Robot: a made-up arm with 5 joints.
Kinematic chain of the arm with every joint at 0, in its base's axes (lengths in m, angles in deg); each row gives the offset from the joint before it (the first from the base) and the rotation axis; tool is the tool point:
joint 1: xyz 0 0 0.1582 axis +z
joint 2: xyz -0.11 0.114 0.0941 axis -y
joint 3: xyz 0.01 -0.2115 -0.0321 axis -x
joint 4: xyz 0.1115 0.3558 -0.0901 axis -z
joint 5: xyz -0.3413 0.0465 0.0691 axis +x
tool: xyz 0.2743 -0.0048 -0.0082
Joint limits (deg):
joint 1: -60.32..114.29
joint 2: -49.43..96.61
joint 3: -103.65..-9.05
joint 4: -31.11..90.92
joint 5: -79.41..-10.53
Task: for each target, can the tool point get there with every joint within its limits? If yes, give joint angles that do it. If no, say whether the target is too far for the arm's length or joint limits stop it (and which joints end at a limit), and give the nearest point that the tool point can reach.
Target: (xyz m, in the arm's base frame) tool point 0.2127 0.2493 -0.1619
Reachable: no: joint limits stop it (at a limit: joint 2, joint 3, joint 4, joint 5) | nearest point 0.2102 0.2463 0.1328 | short by 0.295 m
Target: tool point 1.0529 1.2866 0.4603
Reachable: no: too far | nearest point 0.1700 0.3458 0.3704 | short by 1.293 m
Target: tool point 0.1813 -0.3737 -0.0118
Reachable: no: joint limits stop it (at a limit: joint 2, joint 5) | nearest point 0.1906 -0.3929 0.2583 | short by 0.271 m
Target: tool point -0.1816 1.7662 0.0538
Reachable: no: too far | nearest point -0.1446 0.4629 0.3244 | short by 1.332 m
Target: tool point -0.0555 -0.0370 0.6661
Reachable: yes | joints 6.89 11.79 -84.13 70.20 -45.18
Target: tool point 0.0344 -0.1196 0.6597
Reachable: yes | joints 17.71 4.11 -96.50 71.41 -53.49
